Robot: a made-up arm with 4 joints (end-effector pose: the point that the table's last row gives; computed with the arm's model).
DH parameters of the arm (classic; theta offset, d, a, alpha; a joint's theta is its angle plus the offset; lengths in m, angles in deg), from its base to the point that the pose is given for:
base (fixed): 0 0.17 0 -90
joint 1: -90 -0.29 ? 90
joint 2: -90 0.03 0.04 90
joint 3: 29.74 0 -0.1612 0
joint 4: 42.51 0 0.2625 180
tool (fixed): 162.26 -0.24 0 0
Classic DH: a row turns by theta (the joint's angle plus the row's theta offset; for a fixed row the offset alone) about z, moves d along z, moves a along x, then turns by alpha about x.
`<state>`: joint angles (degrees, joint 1 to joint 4).
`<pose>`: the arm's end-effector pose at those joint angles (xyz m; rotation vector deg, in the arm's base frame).
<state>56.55 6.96 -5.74 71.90</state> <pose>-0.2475 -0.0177 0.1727 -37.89 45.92 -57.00</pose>
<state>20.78 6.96 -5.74 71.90</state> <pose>-0.2024 -0.0177 0.0275 -18.03 14.38 -64.05</pose>
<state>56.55 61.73 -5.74 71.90</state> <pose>-0.3360 -0.3576 0.1143 -74.74 11.72 -26.00</pose>
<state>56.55 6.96 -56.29 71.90</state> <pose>-0.3508 -0.2254 0.3750 -14.01 55.17 -10.86</pose>
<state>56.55 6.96 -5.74 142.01</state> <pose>-0.0858 0.0163 -0.0796 -67.94 18.74 -119.25</pose>
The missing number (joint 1, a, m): 0.07
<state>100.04 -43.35 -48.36 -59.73</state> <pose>-0.1831 -0.1980 0.1291 95.88 30.26 42.49</pose>
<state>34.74 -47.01 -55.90 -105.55</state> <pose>0.1214 -0.0456 0.0618 51.49 -51.50 131.18</pose>
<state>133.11 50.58 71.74 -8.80</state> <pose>-0.0856 -0.4029 0.3282 -79.69 85.32 20.20</pose>
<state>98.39 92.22 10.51 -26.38</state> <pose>0.1611 -0.5274 0.2922 -57.82 85.83 88.48</pose>
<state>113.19 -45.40 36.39 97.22</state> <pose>-0.0108 0.0645 -0.0777 105.96 -84.66 100.80</pose>
